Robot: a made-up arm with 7 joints.
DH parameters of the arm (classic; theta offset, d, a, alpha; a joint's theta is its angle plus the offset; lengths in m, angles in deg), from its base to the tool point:
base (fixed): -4.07 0 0 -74.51
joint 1: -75.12 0.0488 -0.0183 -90
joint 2: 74 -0.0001 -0.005 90
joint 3: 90 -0.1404 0.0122 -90
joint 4: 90 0.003 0.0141 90
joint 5: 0 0.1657 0.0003 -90
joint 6: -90 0 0.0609 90
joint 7: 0 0.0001 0 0
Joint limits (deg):
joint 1: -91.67..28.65
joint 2: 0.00..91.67
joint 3: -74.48..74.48
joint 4: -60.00..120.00
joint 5: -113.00..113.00
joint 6: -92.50..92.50
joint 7: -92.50..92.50
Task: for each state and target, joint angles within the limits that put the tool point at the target. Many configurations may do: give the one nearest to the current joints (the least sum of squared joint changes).
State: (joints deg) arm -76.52 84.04 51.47 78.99 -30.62 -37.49 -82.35
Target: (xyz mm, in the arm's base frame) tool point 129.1 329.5 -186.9
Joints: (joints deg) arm -44.26 58.23 52.34 107.00 -34.28 -32.60 -82.35
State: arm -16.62 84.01 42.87 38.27 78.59 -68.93 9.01
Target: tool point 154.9 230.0 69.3
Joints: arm -10.64 77.44 57.47 11.28 66.08 -92.50 9.01
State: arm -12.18 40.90 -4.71 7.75 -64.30 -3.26 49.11
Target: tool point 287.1 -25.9 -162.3
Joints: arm -40.11 9.87 -21.29 26.04 -64.09 2.74 49.11
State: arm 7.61 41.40 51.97 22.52 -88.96 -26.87 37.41
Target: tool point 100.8 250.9 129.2
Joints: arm -0.65 63.89 64.43 -10.53 -84.07 -32.24 37.41
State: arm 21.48 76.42 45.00 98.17 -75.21 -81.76 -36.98
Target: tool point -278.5 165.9 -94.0
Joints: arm 28.65 33.27 38.84 120.00 -109.56 -73.11 -36.98
